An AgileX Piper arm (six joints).
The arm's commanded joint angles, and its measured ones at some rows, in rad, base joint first. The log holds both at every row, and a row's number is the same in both.
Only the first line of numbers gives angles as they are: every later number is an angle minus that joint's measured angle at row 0.
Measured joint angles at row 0: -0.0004, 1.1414, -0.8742, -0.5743, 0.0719, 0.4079
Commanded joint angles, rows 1 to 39: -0.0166, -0.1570, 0.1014, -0.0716, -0.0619, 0.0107; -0.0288, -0.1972, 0.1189, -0.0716, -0.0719, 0.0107; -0.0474, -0.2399, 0.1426, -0.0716, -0.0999, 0.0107; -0.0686, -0.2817, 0.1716, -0.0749, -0.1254, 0.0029; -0.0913, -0.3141, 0.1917, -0.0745, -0.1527, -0.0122; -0.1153, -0.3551, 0.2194, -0.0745, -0.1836, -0.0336; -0.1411, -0.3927, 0.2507, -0.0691, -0.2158, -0.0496; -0.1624, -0.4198, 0.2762, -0.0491, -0.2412, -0.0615; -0.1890, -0.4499, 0.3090, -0.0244, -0.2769, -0.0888; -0.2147, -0.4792, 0.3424, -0.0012, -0.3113, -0.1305; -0.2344, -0.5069, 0.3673, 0.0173, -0.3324, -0.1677; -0.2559, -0.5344, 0.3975, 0.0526, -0.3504, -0.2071; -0.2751, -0.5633, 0.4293, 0.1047, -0.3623, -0.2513; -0.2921, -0.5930, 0.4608, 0.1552, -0.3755, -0.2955; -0.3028, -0.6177, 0.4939, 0.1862, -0.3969, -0.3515; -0.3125, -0.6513, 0.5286, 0.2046, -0.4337, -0.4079; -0.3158, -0.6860, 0.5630, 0.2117, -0.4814, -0.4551; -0.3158, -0.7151, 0.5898, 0.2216, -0.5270, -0.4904; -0.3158, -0.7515, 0.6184, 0.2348, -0.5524, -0.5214; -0.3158, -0.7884, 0.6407, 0.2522, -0.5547, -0.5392; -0.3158, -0.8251, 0.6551, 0.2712, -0.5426, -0.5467; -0.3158, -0.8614, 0.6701, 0.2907, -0.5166, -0.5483; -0.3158, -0.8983, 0.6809, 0.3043, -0.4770, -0.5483; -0.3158, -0.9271, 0.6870, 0.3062, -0.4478, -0.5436; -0.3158, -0.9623, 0.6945, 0.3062, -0.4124, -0.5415; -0.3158, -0.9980, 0.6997, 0.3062, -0.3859, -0.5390; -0.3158, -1.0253, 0.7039, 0.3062, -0.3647, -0.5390; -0.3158, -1.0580, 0.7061, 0.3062, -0.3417, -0.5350; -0.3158, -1.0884, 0.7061, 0.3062, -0.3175, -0.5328; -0.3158, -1.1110, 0.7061, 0.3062, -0.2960, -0.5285; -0.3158, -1.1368, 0.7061, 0.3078, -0.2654, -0.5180; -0.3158, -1.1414, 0.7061, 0.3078, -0.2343, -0.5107; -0.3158, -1.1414, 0.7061, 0.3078, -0.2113, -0.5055; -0.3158, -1.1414, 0.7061, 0.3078, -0.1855, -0.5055; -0.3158, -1.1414, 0.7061, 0.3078, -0.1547, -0.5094; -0.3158, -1.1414, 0.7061, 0.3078, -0.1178, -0.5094; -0.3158, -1.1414, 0.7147, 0.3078, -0.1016, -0.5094; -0.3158, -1.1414, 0.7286, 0.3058, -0.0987, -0.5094; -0.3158, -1.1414, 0.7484, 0.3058, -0.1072, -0.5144
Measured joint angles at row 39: -0.3084, -1.1378, 0.7103, 0.2993, -0.1524, -0.5135
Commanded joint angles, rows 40 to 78: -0.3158, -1.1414, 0.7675, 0.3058, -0.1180, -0.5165; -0.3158, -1.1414, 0.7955, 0.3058, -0.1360, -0.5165; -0.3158, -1.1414, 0.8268, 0.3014, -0.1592, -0.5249; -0.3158, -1.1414, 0.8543, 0.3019, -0.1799, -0.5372; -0.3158, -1.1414, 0.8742, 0.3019, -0.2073, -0.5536; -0.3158, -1.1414, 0.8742, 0.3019, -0.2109, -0.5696; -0.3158, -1.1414, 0.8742, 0.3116, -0.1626, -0.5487; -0.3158, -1.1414, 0.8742, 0.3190, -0.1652, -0.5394; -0.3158, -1.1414, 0.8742, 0.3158, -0.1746, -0.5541; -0.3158, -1.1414, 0.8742, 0.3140, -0.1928, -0.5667; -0.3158, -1.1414, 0.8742, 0.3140, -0.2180, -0.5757; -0.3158, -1.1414, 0.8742, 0.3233, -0.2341, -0.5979; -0.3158, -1.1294, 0.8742, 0.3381, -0.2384, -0.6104; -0.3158, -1.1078, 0.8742, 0.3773, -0.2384, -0.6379; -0.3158, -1.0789, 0.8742, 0.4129, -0.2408, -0.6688; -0.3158, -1.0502, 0.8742, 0.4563, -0.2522, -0.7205; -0.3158, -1.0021, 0.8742, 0.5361, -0.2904, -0.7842; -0.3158, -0.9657, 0.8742, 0.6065, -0.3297, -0.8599; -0.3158, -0.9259, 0.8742, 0.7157, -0.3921, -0.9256; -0.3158, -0.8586, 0.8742, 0.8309, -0.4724, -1.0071; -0.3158, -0.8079, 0.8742, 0.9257, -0.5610, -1.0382; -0.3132, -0.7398, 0.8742, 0.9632, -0.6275, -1.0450; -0.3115, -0.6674, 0.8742, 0.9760, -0.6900, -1.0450; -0.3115, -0.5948, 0.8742, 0.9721, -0.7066, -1.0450; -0.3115, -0.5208, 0.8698, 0.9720, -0.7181, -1.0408; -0.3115, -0.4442, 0.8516, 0.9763, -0.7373, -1.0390; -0.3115, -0.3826, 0.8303, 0.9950, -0.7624, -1.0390; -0.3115, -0.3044, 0.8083, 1.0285, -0.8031, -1.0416; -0.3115, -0.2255, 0.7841, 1.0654, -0.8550, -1.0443; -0.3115, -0.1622, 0.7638, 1.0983, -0.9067, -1.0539; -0.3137, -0.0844, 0.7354, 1.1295, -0.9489, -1.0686; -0.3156, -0.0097, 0.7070, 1.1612, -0.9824, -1.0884; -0.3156, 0.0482, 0.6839, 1.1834, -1.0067, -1.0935; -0.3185, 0.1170, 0.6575, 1.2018, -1.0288, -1.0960; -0.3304, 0.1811, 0.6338, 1.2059, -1.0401, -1.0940; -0.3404, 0.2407, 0.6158, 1.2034, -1.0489, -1.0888; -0.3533, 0.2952, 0.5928, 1.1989, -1.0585, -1.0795; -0.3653, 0.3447, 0.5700, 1.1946, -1.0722, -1.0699; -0.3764, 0.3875, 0.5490, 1.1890, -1.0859, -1.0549
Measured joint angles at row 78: -0.3375, 0.2346, 0.6193, 1.1803, -1.0223, -1.0805
